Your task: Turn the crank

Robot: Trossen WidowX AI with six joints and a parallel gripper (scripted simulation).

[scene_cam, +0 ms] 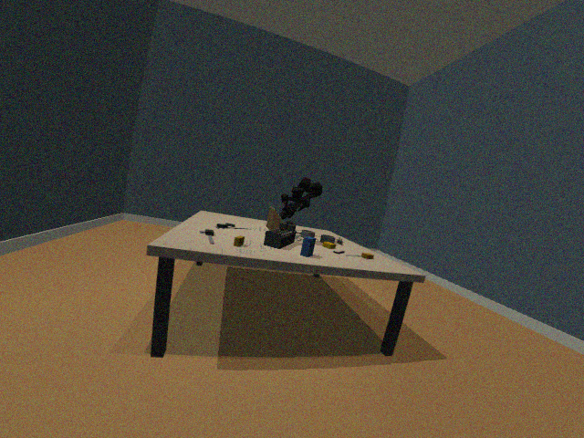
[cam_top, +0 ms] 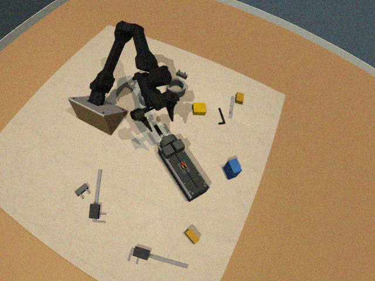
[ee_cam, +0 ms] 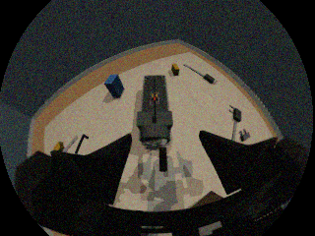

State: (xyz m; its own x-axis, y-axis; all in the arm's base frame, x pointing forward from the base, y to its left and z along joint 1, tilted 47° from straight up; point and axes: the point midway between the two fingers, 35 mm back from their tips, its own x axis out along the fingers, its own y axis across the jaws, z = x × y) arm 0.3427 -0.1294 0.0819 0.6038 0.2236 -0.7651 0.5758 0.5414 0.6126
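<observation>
Right now the crank handle is 8 cm below my gripper tip, 3 cm behind it and 2 cm to the left of it. Also, from my gripper tip: yellow block 27 cm to the left, 18 cm below, 8 cm ahead; then red pointer 12 cm ahead, 11 cm below, 7 cm to the right; then blue cube 33 cm ahead, 15 cm below, 1 cm to the left.
</observation>
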